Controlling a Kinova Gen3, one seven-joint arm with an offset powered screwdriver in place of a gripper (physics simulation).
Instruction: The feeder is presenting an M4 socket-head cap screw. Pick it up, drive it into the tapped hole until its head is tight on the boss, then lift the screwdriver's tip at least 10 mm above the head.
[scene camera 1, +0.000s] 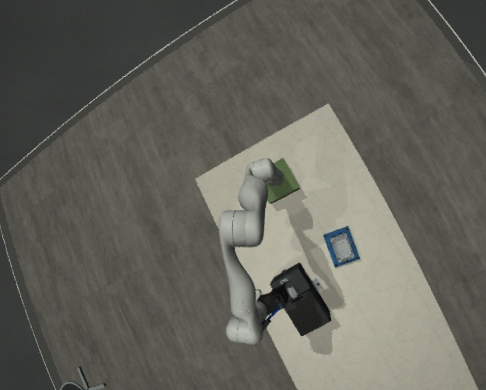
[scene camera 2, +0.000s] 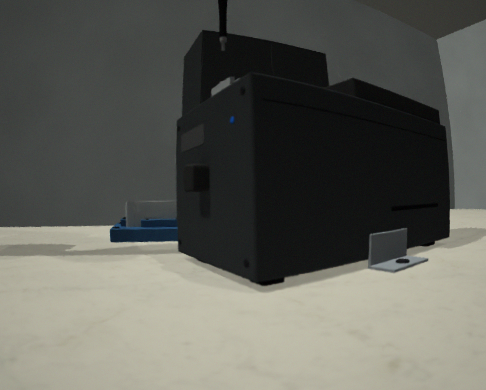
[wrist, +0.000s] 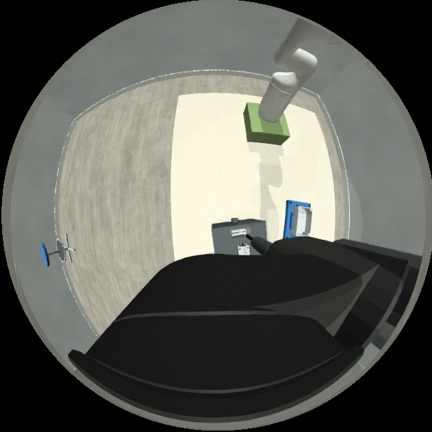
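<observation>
The black screw feeder (scene camera 1: 312, 312) (scene camera 2: 340, 165) (wrist: 224, 241) stands on the table. My screwdriver tip (scene camera 2: 223, 37) (wrist: 247, 236) points down above the front part of the feeder's top. A small grey screw (scene camera 2: 223, 45) hangs upright at the tip, shank down, with a gap to the feeder below it. The screw is too small to make out in the wrist view. A light grey open housing (scene camera 1: 343, 248) (scene camera 2: 152, 211) (wrist: 302, 221) sits in a blue fixture (scene camera 1: 329, 249) (scene camera 2: 145, 234) (wrist: 288, 221), apart from the feeder. The tapped hole cannot be made out.
A small grey angle bracket (scene camera 1: 318, 284) (scene camera 2: 387, 247) lies beside the feeder. A green block (scene camera 1: 286, 187) (wrist: 267, 136) is at the arm's base end of the table. A taller black box (scene camera 2: 265, 57) rises from the feeder's top. A blue stool (wrist: 45, 254) stands on the floor.
</observation>
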